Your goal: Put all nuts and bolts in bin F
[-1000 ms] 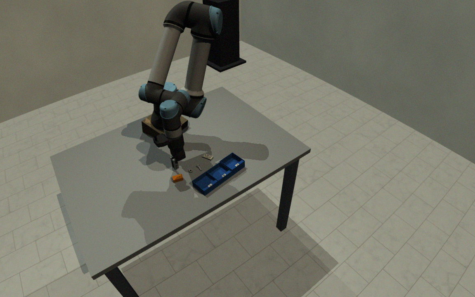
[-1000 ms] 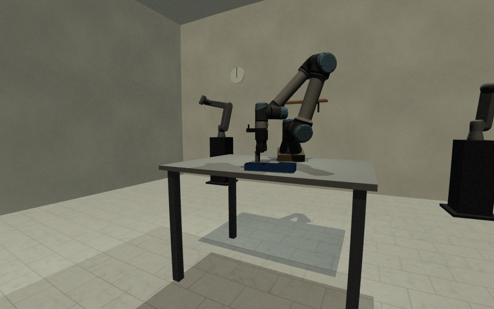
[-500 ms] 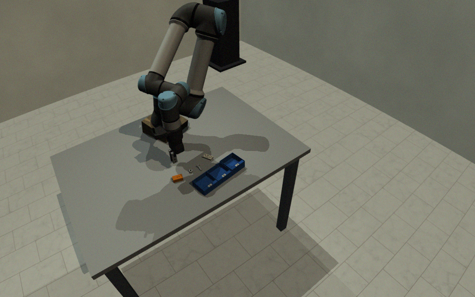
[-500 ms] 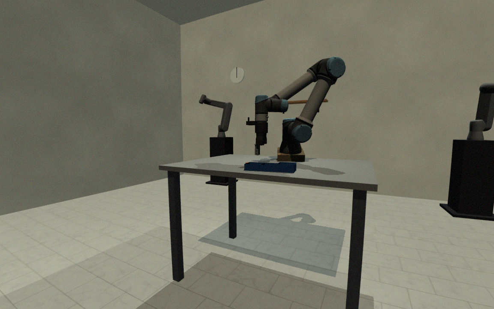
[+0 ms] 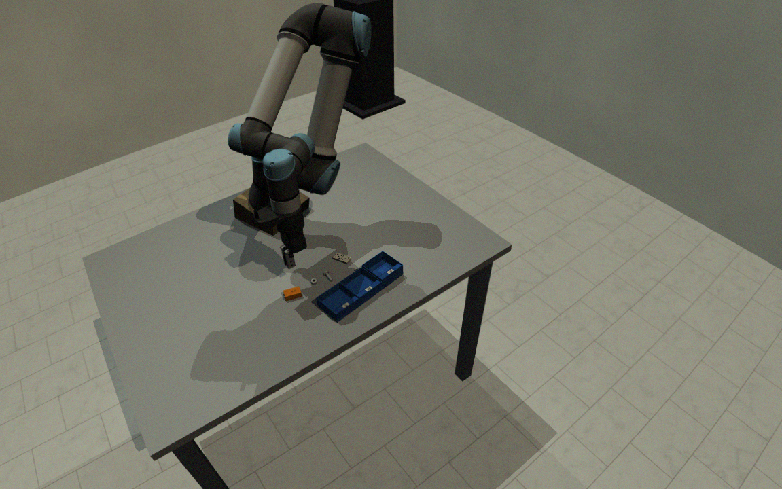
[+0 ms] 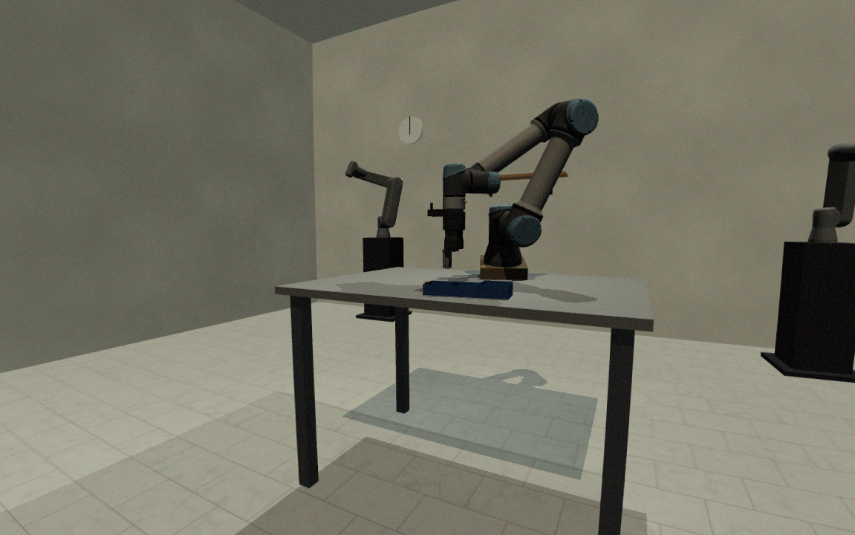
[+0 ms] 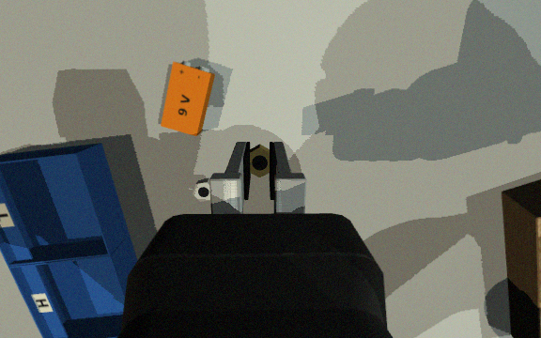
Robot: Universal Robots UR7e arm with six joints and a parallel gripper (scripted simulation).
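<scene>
Now: hand 70 mm above the grey nut, 50 mm short of it and 40 mm to the right of it. Also, from my hand: grey bolt 90 mm to the left, 70 mm below, 50 mm ahead; orange 9 V battery 70 mm below, 50 mm ahead, 40 mm to the right; brass nut 20 mm below.
</scene>
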